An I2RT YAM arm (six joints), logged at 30 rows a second.
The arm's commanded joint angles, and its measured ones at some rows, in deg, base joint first. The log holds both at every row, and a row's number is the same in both.
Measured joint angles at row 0:
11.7 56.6 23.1 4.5 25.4 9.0
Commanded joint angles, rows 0 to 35:
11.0 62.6 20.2 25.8 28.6 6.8
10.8 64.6 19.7 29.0 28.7 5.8
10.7 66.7 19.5 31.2 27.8 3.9
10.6 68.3 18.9 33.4 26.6 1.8
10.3 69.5 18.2 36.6 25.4 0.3
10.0 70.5 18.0 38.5 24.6 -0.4
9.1 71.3 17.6 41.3 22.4 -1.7
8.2 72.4 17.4 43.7 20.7 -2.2
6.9 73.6 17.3 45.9 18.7 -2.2
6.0 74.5 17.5 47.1 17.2 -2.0
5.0 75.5 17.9 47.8 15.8 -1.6
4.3 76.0 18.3 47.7 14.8 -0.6
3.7 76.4 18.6 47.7 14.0 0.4
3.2 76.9 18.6 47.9 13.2 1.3
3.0 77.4 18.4 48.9 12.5 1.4
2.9 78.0 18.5 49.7 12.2 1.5
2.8 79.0 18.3 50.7 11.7 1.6
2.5 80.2 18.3 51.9 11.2 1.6
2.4 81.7 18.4 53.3 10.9 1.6
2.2 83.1 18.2 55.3 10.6 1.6
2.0 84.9 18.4 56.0 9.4 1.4
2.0 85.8 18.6 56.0 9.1 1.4
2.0 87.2 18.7 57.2 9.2 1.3
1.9 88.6 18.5 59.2 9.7 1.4
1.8 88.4 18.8 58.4 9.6 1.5
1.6 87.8 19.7 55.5 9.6 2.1
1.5 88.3 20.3 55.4 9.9 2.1
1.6 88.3 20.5 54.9 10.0 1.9
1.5 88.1 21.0 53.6 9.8 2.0
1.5 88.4 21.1 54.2 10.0 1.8
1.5 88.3 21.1 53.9 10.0 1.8
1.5 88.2 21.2 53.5 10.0 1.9
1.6 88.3 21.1 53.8 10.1 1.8
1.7 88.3 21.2 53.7 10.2 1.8
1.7 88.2 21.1 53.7 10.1 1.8
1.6 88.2 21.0 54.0 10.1 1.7
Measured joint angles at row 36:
1.8 88.4 20.4 53.3 10.7 1.3
